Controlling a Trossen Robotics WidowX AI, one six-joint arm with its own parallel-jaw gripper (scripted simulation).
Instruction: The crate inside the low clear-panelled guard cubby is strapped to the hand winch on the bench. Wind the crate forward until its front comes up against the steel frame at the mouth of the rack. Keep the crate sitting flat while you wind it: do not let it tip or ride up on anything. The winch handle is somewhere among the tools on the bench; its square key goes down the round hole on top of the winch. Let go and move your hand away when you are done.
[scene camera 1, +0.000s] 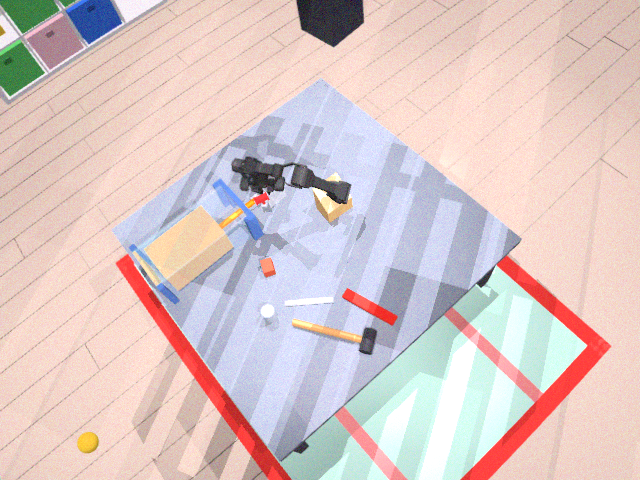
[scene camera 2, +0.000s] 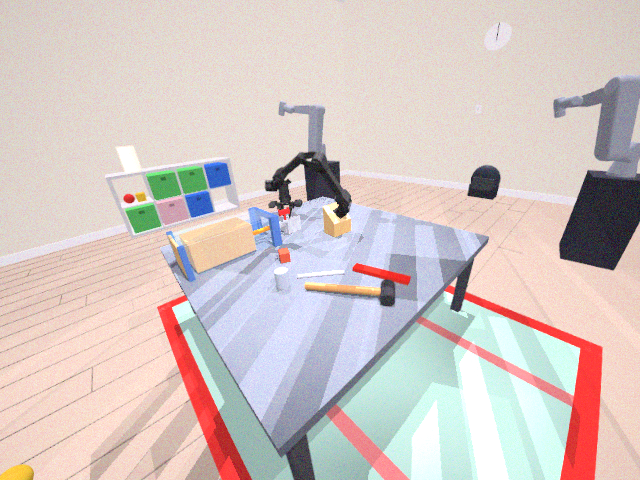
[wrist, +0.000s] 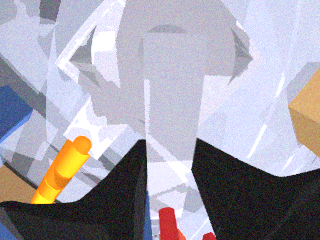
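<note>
There is a hammer in the pictures, and I can see a white winch as well. My gripper is there too.
</note>
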